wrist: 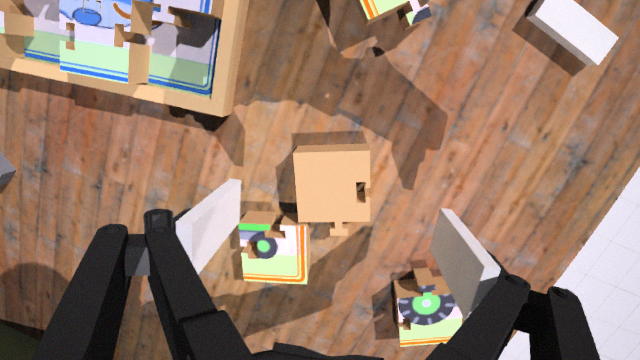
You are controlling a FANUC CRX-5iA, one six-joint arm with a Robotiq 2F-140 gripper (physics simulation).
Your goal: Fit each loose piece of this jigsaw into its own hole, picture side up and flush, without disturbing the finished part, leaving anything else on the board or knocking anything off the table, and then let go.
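Note:
My gripper (336,215) is open and empty, its pale pads wide apart. Between and beyond them a plain tan jigsaw piece (330,182) lies picture side down, a tab pointing toward the gripper. Touching or close to its lower left corner, a corner piece (280,265) with orange border and green wheel lies picture side up, near the left finger. An edge piece (427,312) with a dark wheel lies picture side up, partly hidden by the right finger. Another picture-up piece (385,6) is cut off at the top. The framed board (227,65) at top left holds blue-bordered pieces and shows gaps.
A white block (572,32) lies at top right. Part of a grey object (5,170) shows at the left edge. The wooden table (500,165) ends at a diagonal edge on the right, with pale tiled floor (610,265) beyond. A dark green patch shows at bottom left.

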